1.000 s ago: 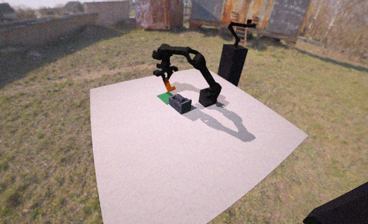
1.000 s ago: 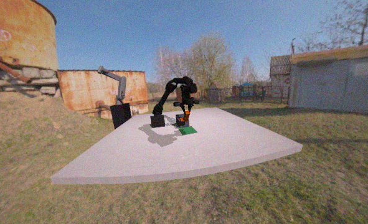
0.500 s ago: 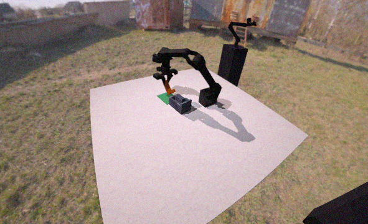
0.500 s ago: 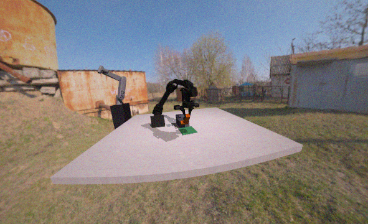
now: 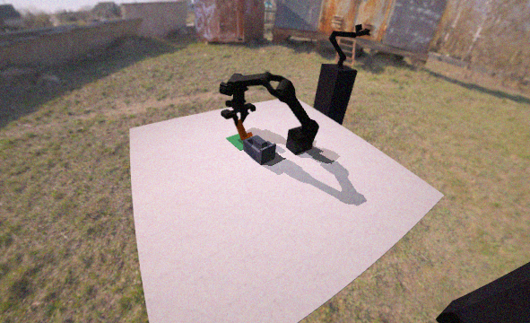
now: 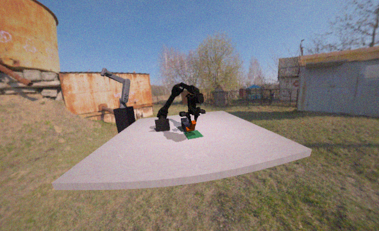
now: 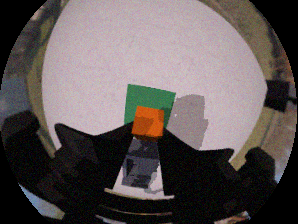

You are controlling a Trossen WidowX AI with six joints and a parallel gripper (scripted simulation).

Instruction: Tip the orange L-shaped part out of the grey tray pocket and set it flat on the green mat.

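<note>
The green mat lies 1 cm behind my gripper tip, 2 cm to the left of it and 11 cm below it. From my gripper tip the other things lie so: orange L-shaped part (2 cm behind, 3 cm to the left, 3 cm below).
</note>
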